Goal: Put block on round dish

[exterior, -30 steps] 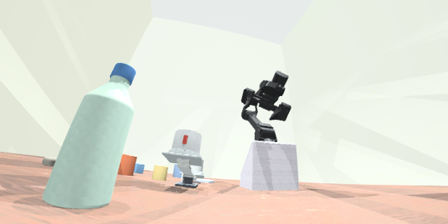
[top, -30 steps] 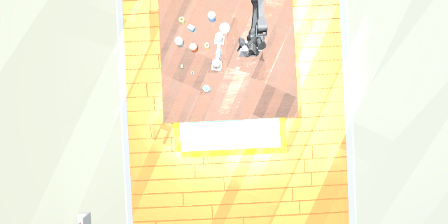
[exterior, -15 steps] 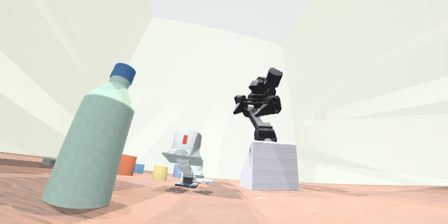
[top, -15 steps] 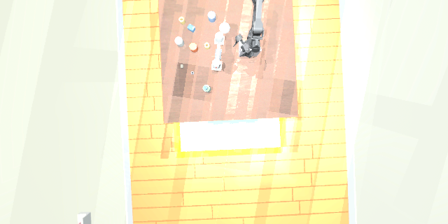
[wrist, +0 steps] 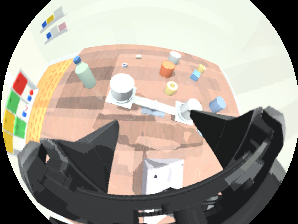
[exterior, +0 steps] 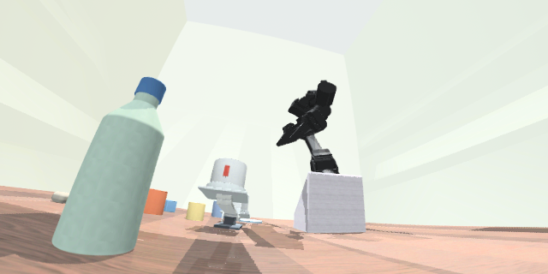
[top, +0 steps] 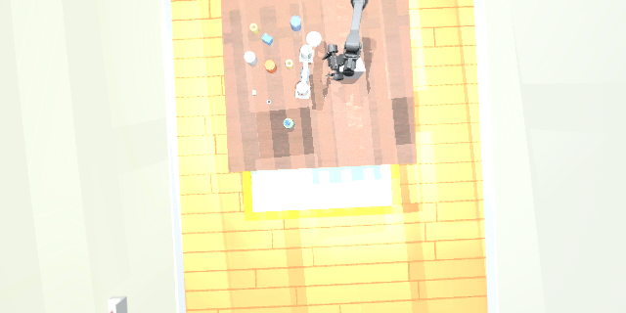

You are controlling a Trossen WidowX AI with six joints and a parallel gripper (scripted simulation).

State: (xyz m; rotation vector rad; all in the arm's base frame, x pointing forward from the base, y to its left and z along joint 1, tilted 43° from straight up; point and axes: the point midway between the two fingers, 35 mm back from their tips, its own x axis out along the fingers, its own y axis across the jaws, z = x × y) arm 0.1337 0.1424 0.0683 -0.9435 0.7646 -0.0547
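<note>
The pale block lies 190 mm below my gripper tip, 150 mm to the right of it and 120 mm ahead of it. The rest, counted from my gripper tip: small balance (210 mm below, 130 mm ahead, 20 mm to the right); then pale green bottle (320 mm to the left, 200 mm ahead, 120 mm below); then round white dish (280 mm to the right, 230 mm below, 80 mm ahead).
</note>
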